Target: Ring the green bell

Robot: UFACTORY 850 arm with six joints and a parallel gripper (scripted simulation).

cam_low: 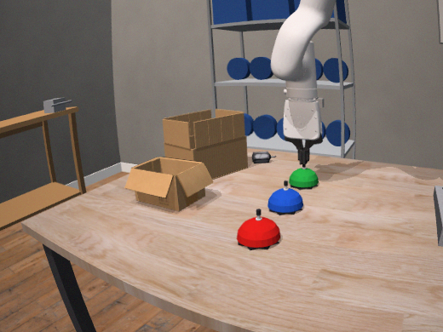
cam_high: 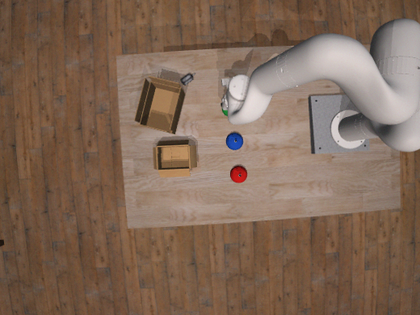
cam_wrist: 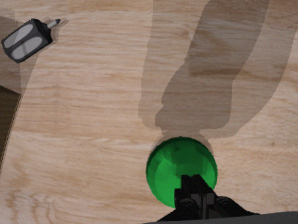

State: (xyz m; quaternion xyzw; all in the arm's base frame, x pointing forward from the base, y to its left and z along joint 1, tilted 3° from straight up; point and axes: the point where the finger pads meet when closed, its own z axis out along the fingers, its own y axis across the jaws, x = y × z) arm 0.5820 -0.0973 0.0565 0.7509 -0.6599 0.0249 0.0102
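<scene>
Now: hand 4 cm above the green bell. The rest, counted from my hand: red bell 32 cm to the left, 4 cm below, 4 cm behind; blue bell 16 cm to the left, 4 cm below, 2 cm behind; small dark device 20 cm ahead, 14 cm to the right, 6 cm below.
</scene>
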